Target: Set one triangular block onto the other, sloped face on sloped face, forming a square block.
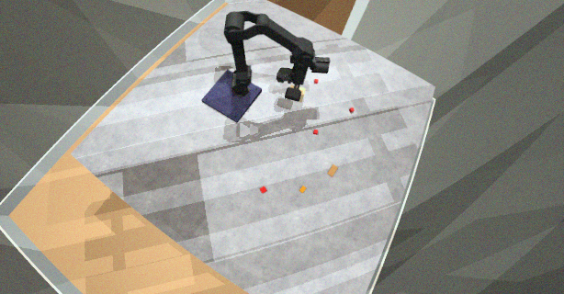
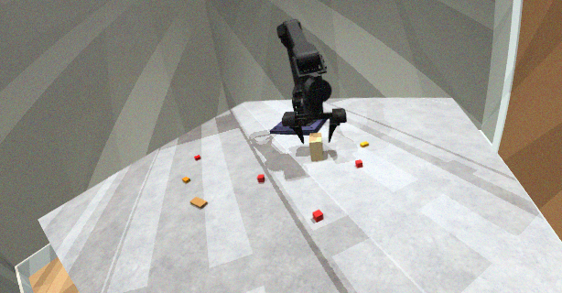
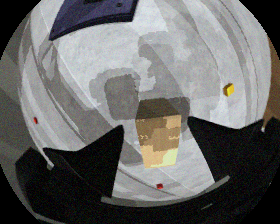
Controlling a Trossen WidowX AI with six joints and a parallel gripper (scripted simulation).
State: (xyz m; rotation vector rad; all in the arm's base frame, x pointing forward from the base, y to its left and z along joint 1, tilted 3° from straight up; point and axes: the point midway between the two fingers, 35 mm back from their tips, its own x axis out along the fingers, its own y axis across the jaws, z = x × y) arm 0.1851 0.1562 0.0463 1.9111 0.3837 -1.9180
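My gripper tip is 1 cm below the tan triangular block. Also, from my gripper tip: flat tan tile 35 cm ahead, 15 cm to the right, 4 cm below.
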